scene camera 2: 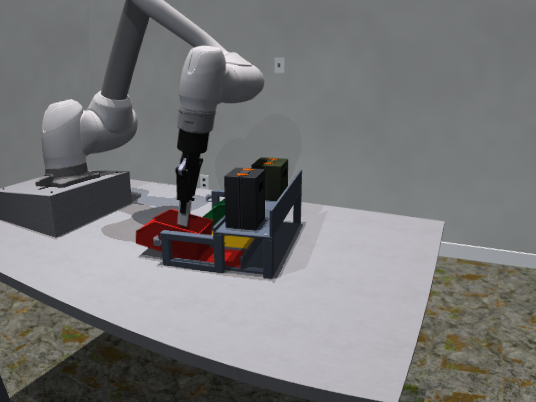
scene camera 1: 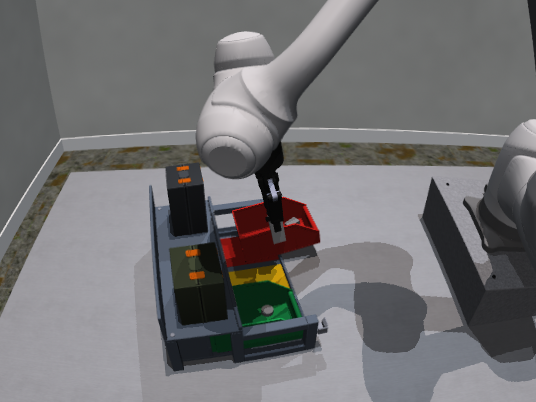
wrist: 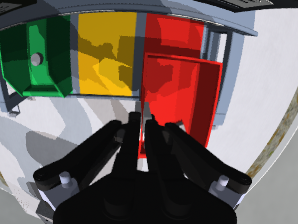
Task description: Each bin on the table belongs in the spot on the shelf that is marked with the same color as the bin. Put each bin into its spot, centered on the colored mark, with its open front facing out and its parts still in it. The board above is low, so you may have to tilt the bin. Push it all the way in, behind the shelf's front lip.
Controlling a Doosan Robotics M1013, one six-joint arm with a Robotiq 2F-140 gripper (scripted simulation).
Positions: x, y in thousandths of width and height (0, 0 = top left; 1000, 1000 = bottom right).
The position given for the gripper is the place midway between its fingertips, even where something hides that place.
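Observation:
A green bin (scene camera 1: 467, 740) shares the scene with a red bin (scene camera 1: 475, 578). Scene camera 2 shows the red bin (scene camera 2: 376, 561) as well, and the wrist view also takes in the red bin (wrist: 596, 404). The gripper (scene camera 2: 342, 558) is visible too; scene camera 1 shows the gripper (scene camera 1: 521, 596), and the wrist view has the gripper (wrist: 475, 493).

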